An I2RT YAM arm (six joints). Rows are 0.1 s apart.
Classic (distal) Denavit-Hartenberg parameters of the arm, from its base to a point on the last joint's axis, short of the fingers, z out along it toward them. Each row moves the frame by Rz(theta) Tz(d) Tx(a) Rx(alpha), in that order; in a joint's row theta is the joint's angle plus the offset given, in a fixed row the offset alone. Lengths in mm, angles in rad.
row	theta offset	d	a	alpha
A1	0	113.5	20	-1.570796
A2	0	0	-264	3.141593
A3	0.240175	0	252.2	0
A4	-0.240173	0	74	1.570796
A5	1.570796	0	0	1.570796
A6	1.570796	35.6	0	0
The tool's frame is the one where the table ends.
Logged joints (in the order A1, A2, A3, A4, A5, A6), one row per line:
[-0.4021 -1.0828 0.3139 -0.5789 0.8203 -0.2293]
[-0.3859 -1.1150 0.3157 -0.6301 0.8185 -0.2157]
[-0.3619 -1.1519 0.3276 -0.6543 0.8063 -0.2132]
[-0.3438 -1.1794 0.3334 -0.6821 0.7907 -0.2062]
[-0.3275 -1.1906 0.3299 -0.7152 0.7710 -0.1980]
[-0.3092 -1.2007 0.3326 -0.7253 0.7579 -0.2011]
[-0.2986 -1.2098 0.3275 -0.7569 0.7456 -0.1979]
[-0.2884 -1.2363 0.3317 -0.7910 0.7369 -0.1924]
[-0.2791 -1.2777 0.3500 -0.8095 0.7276 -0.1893]
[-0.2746 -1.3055 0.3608 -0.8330 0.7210 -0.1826]
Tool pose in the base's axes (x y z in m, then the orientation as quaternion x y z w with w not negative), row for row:
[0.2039 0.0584 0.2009 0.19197 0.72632 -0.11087 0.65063]
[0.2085 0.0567 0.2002 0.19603 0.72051 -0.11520 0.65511]
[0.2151 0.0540 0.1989 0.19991 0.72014 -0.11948 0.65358]
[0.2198 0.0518 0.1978 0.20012 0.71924 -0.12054 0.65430]
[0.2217 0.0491 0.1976 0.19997 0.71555 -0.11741 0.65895]
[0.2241 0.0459 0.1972 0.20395 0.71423 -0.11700 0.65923]
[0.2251 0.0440 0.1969 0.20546 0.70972 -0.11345 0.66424]
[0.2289 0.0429 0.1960 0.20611 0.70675 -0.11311 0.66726]
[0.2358 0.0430 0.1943 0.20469 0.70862 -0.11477 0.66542]
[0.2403 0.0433 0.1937 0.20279 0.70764 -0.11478 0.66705]
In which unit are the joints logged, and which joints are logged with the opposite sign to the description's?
The joints are logged in radians. Opposite sign: A1, A2, A4, A6.
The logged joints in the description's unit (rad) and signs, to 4 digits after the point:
[0.4021 1.0828 0.3139 0.5789 0.8203 0.2293]
[0.3859 1.1150 0.3157 0.6301 0.8185 0.2157]
[0.3619 1.1519 0.3276 0.6543 0.8063 0.2132]
[0.3438 1.1794 0.3334 0.6821 0.7907 0.2062]
[0.3275 1.1906 0.3299 0.7152 0.7710 0.1980]
[0.3092 1.2007 0.3326 0.7253 0.7579 0.2011]
[0.2986 1.2098 0.3275 0.7569 0.7456 0.1979]
[0.2884 1.2363 0.3317 0.7910 0.7369 0.1924]
[0.2791 1.2777 0.3500 0.8095 0.7276 0.1893]
[0.2746 1.3055 0.3608 0.8330 0.7210 0.1826]

